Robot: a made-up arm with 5 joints.
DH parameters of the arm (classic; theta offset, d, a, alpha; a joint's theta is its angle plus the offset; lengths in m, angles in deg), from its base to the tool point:
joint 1: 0 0.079 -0.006 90
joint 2: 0 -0.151 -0.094 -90
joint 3: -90 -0.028 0.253 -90
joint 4: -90 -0.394 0.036 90
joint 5: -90 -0.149 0.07 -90
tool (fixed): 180 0.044 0 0
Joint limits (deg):
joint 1: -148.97..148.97
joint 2: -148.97..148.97
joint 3: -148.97..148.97
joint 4: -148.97..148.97
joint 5: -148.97..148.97
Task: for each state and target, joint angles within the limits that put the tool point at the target. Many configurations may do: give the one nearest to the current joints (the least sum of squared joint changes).
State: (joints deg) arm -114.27 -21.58 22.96 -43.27 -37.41
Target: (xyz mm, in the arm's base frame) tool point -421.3 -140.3 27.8
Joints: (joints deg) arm -83.43 -35.03 69.20 -7.92 -42.25
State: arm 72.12 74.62 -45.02 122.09 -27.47
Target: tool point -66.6 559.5 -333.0
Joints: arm 53.61 117.70 -50.58 122.84 -25.95
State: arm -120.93 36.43 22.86 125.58 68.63
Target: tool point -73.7 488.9 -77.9
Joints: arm -108.78 -7.54 12.59 114.07 60.86
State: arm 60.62 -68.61 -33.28 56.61 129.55
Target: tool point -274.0 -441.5 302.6
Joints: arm 55.37 -38.11 -27.82 65.42 134.56
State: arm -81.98 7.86 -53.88 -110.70 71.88
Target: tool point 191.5 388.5 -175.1
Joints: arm -86.40 38.92 -23.42 -124.60 90.15
